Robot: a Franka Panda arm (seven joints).
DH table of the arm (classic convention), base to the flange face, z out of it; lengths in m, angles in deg. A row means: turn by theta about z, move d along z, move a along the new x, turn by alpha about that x. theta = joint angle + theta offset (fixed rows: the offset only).
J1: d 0.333; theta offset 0; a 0; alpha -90
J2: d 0; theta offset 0; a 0; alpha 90
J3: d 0.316; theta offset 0; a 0.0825; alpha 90
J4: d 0; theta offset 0; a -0.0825; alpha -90
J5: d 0.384; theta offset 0; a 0; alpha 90
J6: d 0; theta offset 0; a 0.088; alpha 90
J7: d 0.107; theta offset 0; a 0; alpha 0
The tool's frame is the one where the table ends.
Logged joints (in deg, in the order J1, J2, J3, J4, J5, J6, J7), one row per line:
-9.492, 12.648, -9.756, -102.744, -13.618, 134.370, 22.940
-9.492, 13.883, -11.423, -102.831, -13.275, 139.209, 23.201
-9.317, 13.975, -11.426, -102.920, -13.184, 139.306, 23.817
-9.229, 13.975, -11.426, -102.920, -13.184, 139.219, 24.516
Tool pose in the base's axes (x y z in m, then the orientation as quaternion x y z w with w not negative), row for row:
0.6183, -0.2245, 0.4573, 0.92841, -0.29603, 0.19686, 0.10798
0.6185, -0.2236, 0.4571, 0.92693, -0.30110, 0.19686, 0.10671
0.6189, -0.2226, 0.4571, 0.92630, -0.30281, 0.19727, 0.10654
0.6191, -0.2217, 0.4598, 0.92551, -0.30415, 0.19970, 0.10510
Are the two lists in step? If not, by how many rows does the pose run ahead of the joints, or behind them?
The pose runs 2 rows ahead of the joints: the pose in row i belongs to the joints in row i + 2.
